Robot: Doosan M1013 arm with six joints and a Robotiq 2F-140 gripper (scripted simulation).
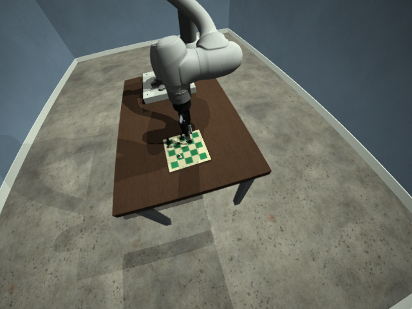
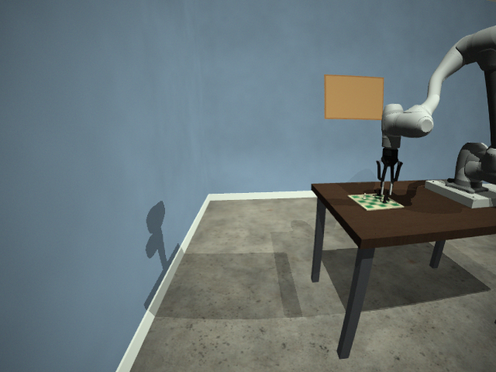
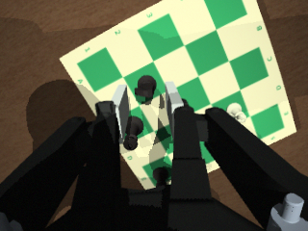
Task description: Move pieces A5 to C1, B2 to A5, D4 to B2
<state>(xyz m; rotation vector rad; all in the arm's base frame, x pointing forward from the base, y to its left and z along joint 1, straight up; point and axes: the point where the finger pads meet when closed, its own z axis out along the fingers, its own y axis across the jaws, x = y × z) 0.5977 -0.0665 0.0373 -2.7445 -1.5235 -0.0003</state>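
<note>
Now: the black chess piece 60 mm below my hand. Also, from my hand: small pale piece (70 mm ahead, 90 mm to the right, 70 mm below); cream chessboard (30 mm ahead, 40 mm to the right, 80 mm below).
</note>
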